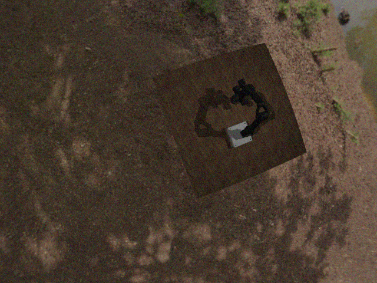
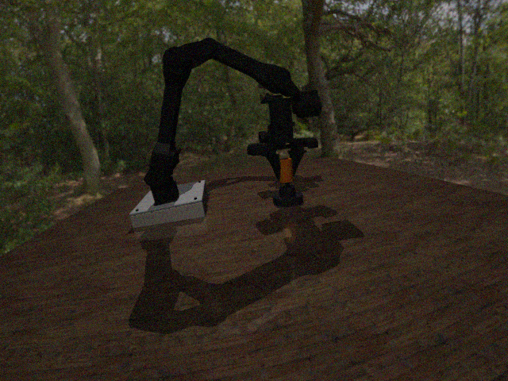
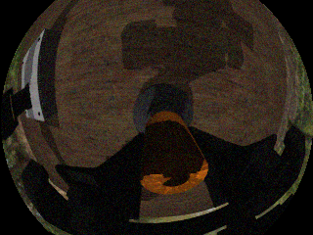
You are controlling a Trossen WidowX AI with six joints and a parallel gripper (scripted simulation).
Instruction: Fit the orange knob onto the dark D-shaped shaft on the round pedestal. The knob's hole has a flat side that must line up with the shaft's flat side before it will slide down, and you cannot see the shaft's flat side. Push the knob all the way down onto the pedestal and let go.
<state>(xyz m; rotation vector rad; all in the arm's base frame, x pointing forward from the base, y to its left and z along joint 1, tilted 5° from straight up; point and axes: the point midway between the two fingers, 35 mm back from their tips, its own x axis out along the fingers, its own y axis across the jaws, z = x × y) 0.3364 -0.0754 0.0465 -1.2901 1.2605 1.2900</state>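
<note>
Right now the dark round pedestal is 40 mm below my gripper tip. From my gripper tip the other things lie so: orange knob 20 mm above.
</note>
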